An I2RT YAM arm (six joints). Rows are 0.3 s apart.
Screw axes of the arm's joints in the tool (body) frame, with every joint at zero. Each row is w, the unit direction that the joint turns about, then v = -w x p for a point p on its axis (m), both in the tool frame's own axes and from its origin. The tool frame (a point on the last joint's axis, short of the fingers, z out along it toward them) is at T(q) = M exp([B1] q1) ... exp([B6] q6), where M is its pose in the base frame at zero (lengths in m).
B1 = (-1, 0, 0, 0, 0.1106, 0)
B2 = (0, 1, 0, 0.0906, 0, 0.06)
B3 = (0, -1, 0, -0.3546, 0, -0.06)
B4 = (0, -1, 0, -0.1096, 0, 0)
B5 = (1, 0, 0, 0, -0.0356, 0)
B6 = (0, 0, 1, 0, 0, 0)
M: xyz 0.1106 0 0.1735 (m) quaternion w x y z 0.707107 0 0.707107 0
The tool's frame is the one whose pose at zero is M.
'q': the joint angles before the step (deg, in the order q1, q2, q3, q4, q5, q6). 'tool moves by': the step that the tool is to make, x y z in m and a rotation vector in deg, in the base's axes. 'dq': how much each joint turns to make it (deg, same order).
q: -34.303 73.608 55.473 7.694 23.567 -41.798
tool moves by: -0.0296 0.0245 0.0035 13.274 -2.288 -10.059
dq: 1.690 -6.798 1.619 -21.834 7.640 17.175
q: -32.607 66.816 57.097 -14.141 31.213 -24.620
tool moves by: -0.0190 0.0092 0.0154 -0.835 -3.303 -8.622
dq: 0.346 -3.849 1.137 -4.985 7.776 5.622
